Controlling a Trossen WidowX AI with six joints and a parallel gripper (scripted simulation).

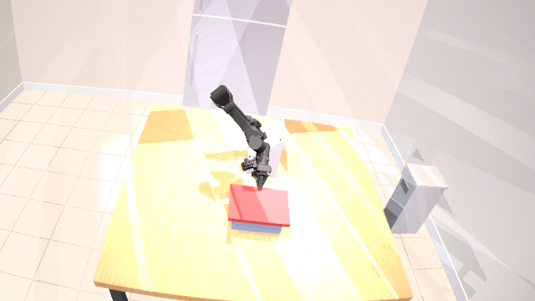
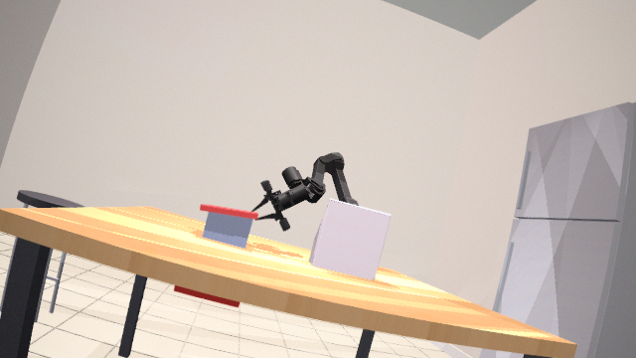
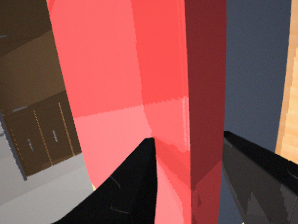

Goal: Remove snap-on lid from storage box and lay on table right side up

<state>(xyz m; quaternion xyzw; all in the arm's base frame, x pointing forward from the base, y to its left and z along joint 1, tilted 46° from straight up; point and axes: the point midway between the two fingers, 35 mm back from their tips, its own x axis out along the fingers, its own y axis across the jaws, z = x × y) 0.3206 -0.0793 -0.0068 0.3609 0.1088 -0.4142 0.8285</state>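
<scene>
Now: the lid 80 mm ahead of my gripper tip and 10 mm to the right of it. Also, from my gripper tip: storage box: 70 mm ahead, 10 mm to the right, 60 mm below.
</scene>
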